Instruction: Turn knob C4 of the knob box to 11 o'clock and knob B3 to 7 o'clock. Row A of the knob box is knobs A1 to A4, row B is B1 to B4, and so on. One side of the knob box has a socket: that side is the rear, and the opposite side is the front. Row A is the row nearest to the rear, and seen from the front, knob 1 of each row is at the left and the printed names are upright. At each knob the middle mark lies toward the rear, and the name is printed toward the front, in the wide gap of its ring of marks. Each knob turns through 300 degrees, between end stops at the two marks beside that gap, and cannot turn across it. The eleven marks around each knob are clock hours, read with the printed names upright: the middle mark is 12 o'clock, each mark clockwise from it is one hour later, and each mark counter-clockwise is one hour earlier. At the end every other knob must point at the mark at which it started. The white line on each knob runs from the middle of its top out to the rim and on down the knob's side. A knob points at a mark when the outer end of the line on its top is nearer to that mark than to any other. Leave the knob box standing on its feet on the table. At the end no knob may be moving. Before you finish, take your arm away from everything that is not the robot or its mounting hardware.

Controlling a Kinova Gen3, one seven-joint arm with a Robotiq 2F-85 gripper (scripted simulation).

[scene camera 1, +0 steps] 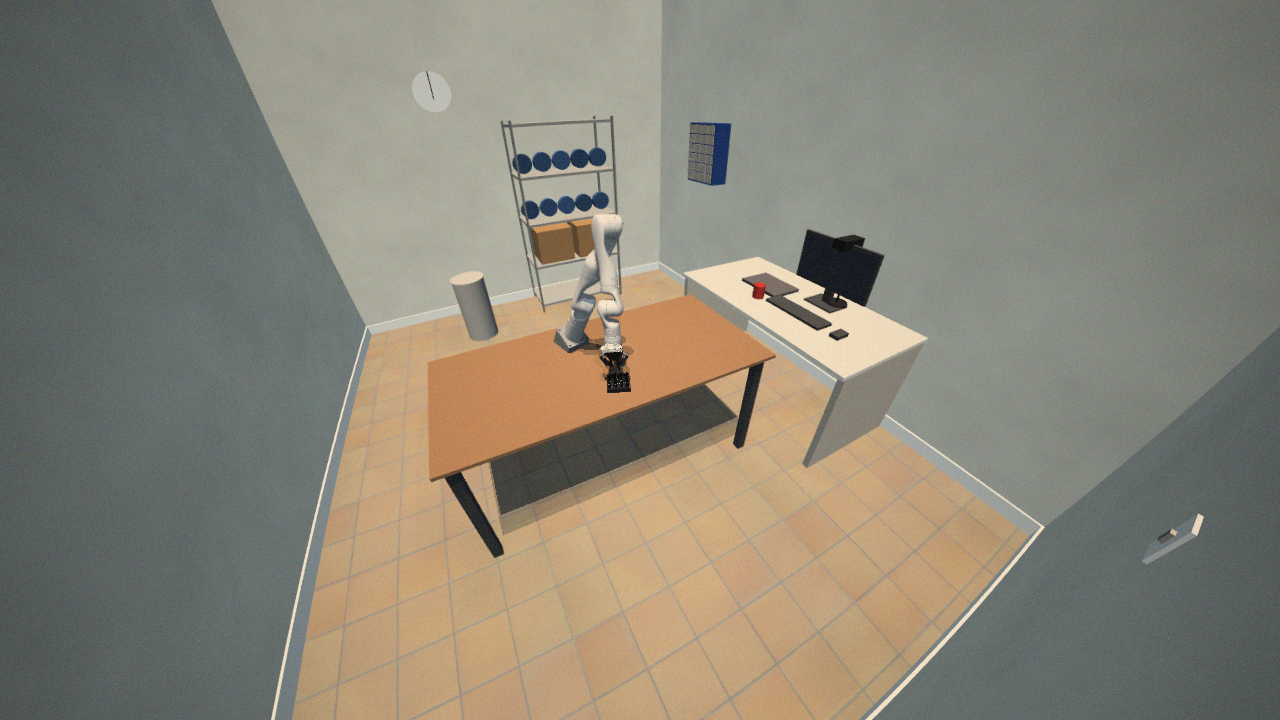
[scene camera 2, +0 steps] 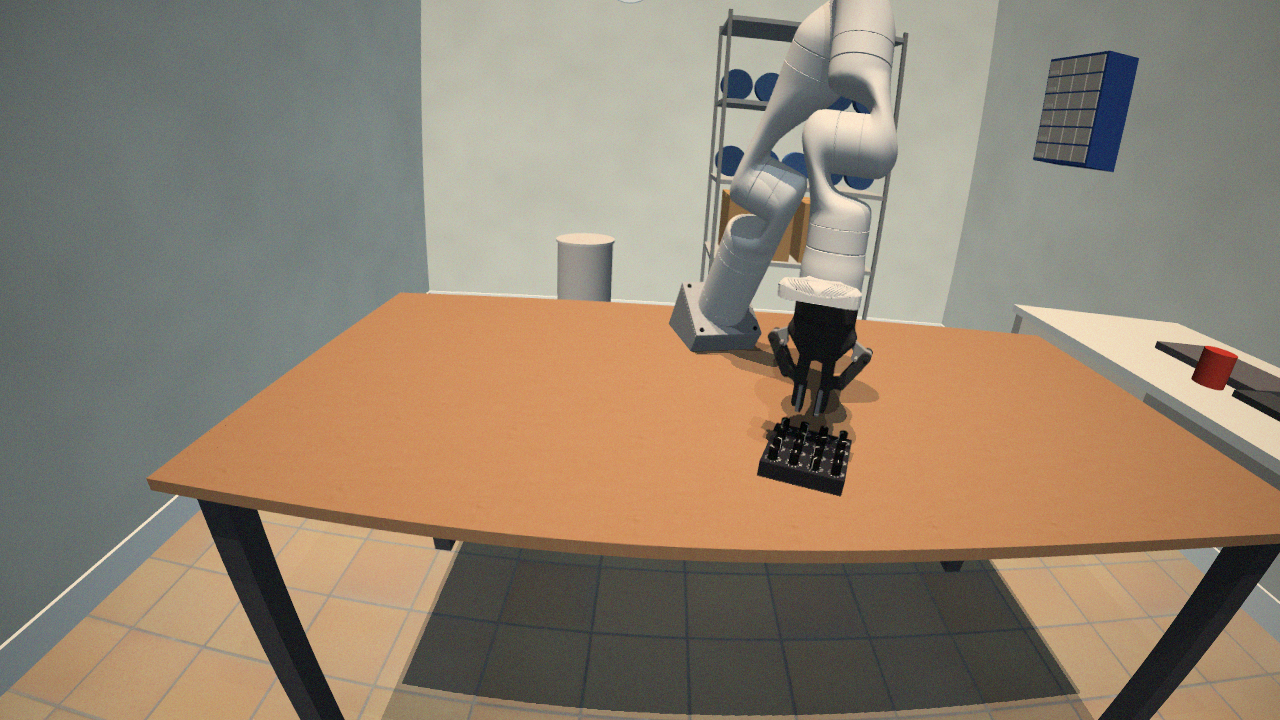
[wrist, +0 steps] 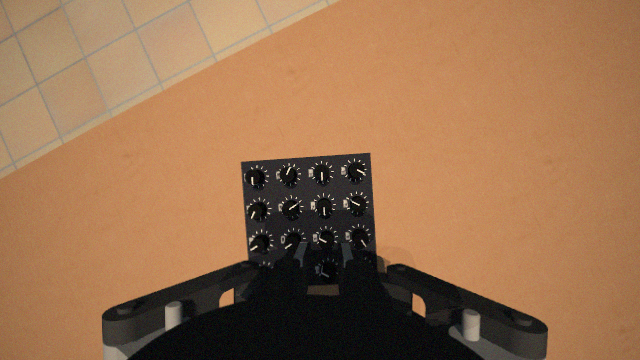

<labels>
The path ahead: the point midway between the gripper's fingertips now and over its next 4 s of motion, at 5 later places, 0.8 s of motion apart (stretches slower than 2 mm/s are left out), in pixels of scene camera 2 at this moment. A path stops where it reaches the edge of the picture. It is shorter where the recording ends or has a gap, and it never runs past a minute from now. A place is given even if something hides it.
My gripper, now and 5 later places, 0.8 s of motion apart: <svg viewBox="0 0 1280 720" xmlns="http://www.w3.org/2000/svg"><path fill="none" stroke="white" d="M807 411L831 395L830 407L829 421L825 424L827 430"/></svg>
</labels>
